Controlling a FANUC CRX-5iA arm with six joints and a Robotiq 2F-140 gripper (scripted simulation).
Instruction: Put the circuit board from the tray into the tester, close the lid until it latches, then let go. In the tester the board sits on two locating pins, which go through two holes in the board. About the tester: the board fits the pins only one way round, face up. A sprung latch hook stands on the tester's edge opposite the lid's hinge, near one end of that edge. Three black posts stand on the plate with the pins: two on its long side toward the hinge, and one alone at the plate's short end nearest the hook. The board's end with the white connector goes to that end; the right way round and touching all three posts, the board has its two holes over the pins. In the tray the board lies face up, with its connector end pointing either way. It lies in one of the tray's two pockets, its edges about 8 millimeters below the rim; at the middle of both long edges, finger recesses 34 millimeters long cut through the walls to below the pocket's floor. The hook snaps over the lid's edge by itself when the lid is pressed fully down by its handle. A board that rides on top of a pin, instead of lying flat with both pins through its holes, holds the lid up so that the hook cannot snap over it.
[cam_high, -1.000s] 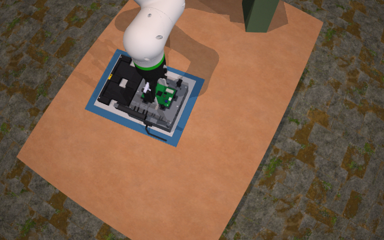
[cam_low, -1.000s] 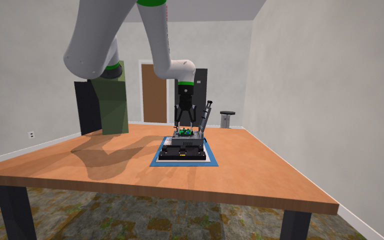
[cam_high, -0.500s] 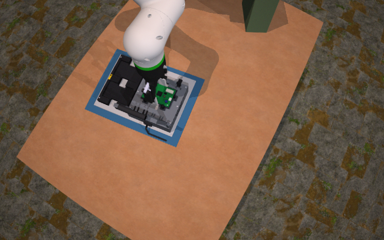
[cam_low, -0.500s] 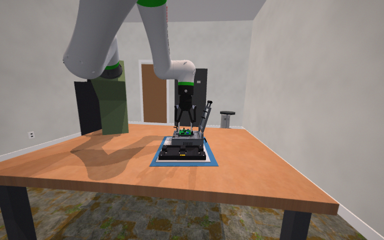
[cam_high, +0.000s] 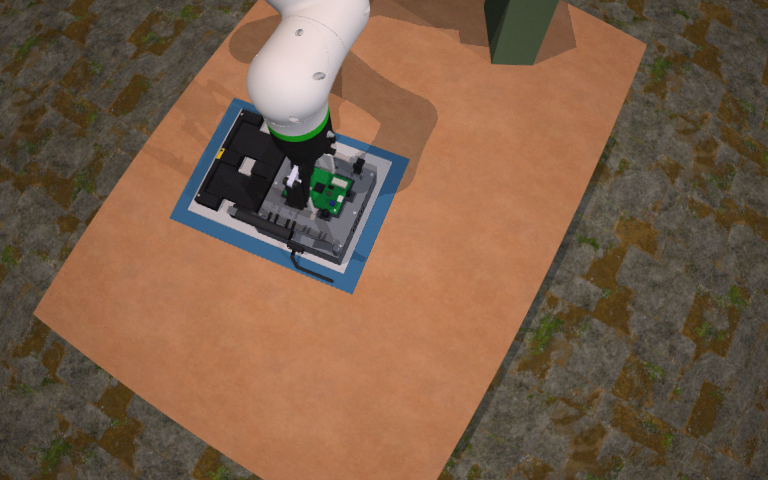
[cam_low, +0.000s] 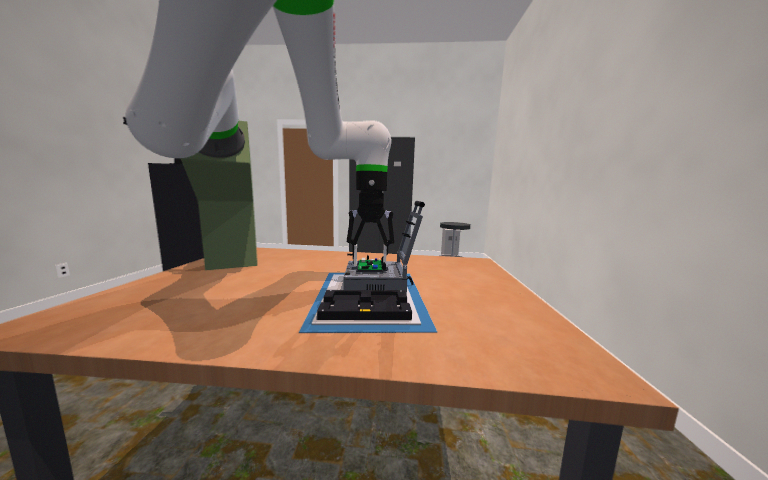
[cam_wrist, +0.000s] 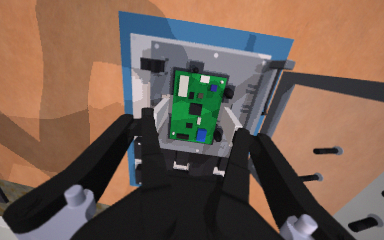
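Now: hand 20 mm above the green circuit board. The rest, counted from my hand: lid: 120 mm ahead, 90 mm above; then pin plate: 10 mm ahead, 10 mm to the left, 30 mm below; then latch hook: 60 mm behind, 60 mm to the left, 10 mm below.
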